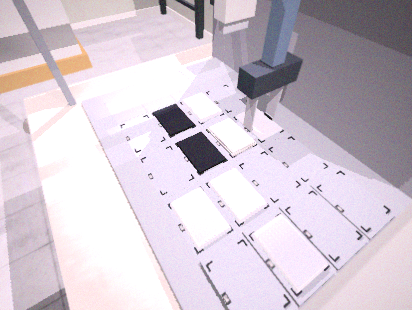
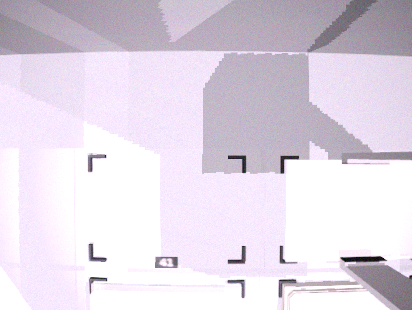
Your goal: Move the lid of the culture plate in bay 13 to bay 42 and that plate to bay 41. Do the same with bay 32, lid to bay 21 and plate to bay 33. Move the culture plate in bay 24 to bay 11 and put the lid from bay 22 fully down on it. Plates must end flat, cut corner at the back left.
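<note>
My gripper is low at bay 42, its jaws shut at the two long sides of a flat white lid. The lid sits level inside the bay's corner marks. The white plate of bay 13 lies flat. The plate in bay 32 looks stacked with a lid, cut corner at the back left. The plate in bay 24 is flat. A black lid lies in bay 22. Bays 41, 33 and 11 hold no plate. Whether bay 13's plate has a lid is unclear.
A black piece lies in bay 21. A white plate is in bay 31, and another white plate is in bay 23. The pale parked stage stands behind the gripper.
</note>
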